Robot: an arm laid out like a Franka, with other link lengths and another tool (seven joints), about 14 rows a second.
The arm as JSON. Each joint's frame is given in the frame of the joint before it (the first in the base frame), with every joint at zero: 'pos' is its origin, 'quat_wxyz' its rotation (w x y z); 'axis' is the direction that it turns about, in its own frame. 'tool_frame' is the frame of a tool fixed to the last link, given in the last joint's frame.
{
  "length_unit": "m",
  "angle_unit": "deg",
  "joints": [
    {
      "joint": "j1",
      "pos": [
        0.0,
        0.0,
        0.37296
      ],
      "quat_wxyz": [
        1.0,
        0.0,
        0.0,
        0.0
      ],
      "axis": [
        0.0,
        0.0,
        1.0
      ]
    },
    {
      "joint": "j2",
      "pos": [
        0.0,
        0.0,
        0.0
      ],
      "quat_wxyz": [
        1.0,
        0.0,
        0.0,
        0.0
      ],
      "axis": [
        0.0,
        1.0,
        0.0
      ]
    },
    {
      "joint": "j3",
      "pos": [
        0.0,
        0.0,
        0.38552
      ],
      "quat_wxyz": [
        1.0,
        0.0,
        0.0,
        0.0
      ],
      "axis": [
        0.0,
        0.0,
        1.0
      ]
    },
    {
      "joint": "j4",
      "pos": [
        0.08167,
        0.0,
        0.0
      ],
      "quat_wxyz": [
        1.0,
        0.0,
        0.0,
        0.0
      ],
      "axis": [
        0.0,
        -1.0,
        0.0
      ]
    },
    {
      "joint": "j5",
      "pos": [
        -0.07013,
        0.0,
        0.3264
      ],
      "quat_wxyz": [
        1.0,
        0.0,
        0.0,
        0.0
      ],
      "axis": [
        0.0,
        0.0,
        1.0
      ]
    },
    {
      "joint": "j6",
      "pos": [
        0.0,
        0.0,
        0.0
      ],
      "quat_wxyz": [
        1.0,
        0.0,
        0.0,
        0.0
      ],
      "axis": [
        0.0,
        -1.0,
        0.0
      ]
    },
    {
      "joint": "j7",
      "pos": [
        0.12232,
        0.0,
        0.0
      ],
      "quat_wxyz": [
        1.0,
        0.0,
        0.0,
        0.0
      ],
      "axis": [
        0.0,
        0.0,
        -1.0
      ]
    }
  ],
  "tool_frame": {
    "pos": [
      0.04,
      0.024,
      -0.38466
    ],
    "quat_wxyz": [
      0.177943,
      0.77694,
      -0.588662,
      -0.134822
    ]
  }
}
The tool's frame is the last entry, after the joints.
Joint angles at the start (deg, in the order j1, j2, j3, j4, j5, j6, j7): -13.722 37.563 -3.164 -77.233 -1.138 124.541 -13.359
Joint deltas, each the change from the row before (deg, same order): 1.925 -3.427 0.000 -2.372 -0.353 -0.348 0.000; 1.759 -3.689 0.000 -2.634 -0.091 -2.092 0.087; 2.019 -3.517 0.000 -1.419 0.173 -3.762 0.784; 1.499 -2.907 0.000 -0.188 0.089 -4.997 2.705; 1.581 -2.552 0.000 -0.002 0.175 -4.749 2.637; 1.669 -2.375 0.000 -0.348 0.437 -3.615 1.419; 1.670 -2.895 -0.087 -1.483 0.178 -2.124 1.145; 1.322 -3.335 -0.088 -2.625 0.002 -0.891 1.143; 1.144 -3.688 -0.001 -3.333 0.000 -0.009 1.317
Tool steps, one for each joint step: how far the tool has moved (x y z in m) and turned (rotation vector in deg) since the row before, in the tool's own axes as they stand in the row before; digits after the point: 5 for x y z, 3 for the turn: -0.02485 0.00671 -0.02888 0.782 1.064 -1.636; -0.02947 0.01660 -0.01980 -0.654 -0.033 -1.718; -0.03395 0.01863 -0.02140 -1.101 -0.715 -1.410; -0.02654 0.02282 -0.01625 -1.813 -1.799 0.685; -0.02711 0.02241 -0.01266 -1.790 -1.648 0.580; -0.02846 0.01942 -0.01064 -1.194 -1.006 -0.530; -0.02520 0.01963 -0.00971 -0.509 -0.352 -0.538; -0.01966 0.02053 -0.00628 -0.086 -0.187 -0.130; -0.01764 0.02024 -0.00529 0.417 -0.189 0.156
